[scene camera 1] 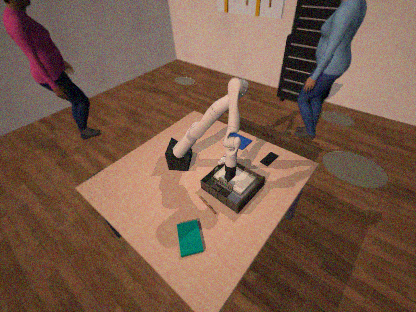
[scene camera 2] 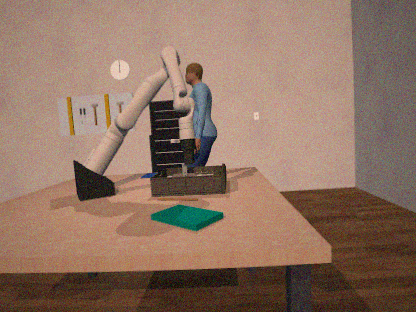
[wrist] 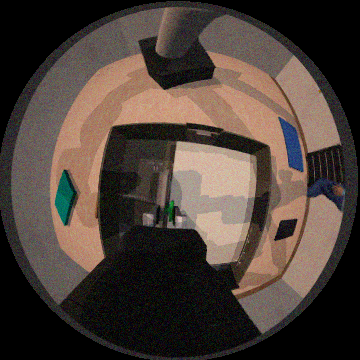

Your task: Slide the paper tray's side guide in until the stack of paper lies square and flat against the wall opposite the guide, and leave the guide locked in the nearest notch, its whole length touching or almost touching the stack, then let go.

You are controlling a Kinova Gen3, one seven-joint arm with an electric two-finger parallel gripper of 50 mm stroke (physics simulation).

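Frame: origin at the arm's base, x ahead, y left, z up, level; metres.
Seen in the pictures: gripper, between the fingertips: (scene camera 1: pixel 226 182) (wrist: pixel 166 211); arm's base, origin of its link: (scene camera 1: pixel 178 153) (scene camera 2: pixel 93 171) (wrist: pixel 170 49).
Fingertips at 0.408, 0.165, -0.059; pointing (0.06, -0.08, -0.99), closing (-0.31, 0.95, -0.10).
Offsets run from my fingertips to a thing's middle, as dx, dy, dz. "spot": to the spot under its first point.
The dark paper tray {+0.016, +0.034, -0.012} (scene camera 1: pixel 218 194) (scene camera 2: pixel 187 187) (wrist: pixel 145 132) stands on the table. The white stack of paper {-0.025, +0.085, -0.029} (scene camera 1: pixel 246 179) (wrist: pixel 220 175) lies in its right part in the wrist view. The side guide {spot: -0.073, -0.026, -0.040} (wrist: pixel 170 167), a thin dark upright plate, runs along the stack's left edge. A narrow strip shows between the stack's right edge and the opposite wall (wrist: pixel 265 187); whether they touch is unclear. My gripper (scene camera 1: pixel 229 181) (scene camera 2: pixel 185 170) (wrist: pixel 166 211) is down inside the tray, shut on the guide's grip part beside a green tab {-0.009, +0.007, +0.016} (wrist: pixel 171 210). The notches are too dark to tell.
A teal book {+0.183, -0.404, -0.050} (scene camera 1: pixel 190 238) (scene camera 2: pixel 187 217) (wrist: pixel 65 197) and a thin brown stick {+0.045, -0.193, -0.056} (scene camera 1: pixel 208 205) (scene camera 2: pixel 175 199) lie near the tray. A blue sheet {-0.370, +0.379, -0.055} (scene camera 1: pixel 242 141) (wrist: pixel 291 144) and a black flat object {-0.040, +0.443, -0.055} (scene camera 1: pixel 269 159) (wrist: pixel 286 229) lie on its other side. Two people stand off the table.
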